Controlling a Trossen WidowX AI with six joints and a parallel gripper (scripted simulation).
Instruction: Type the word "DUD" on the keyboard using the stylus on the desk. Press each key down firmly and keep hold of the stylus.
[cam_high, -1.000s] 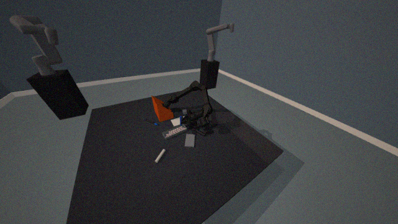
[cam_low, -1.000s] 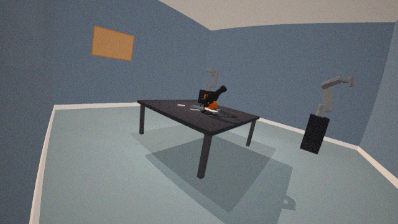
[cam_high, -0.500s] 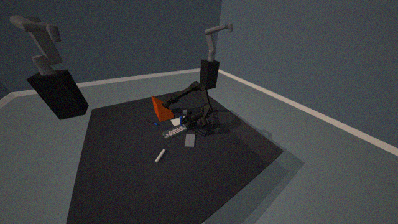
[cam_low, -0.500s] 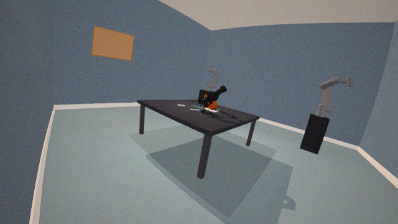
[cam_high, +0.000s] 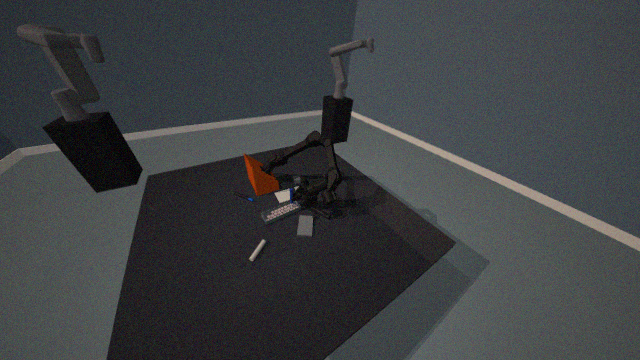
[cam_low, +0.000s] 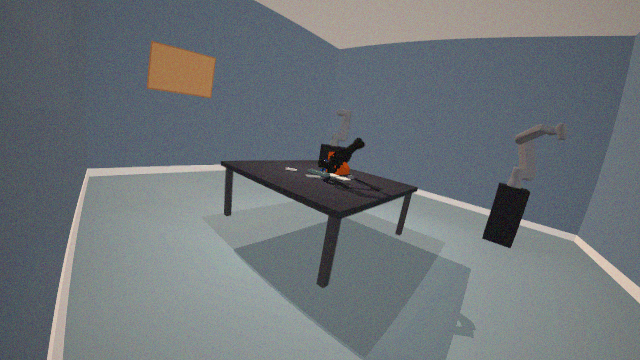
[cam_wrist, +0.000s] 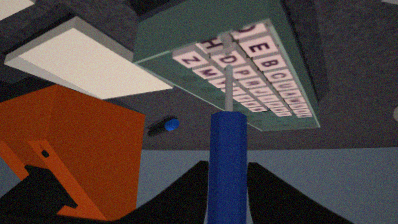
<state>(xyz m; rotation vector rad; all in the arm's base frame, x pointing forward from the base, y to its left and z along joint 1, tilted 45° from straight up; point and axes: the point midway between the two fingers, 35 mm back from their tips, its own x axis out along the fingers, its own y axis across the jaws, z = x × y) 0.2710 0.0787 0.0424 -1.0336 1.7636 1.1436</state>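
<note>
The d key lies 6 cm below my gripper tip. Round my gripper tip: white stylus tip: 5 cm below; u key: 6 cm below, 5 cm to the right, 2 cm ahead; blue stylus: 1 cm below.
</note>
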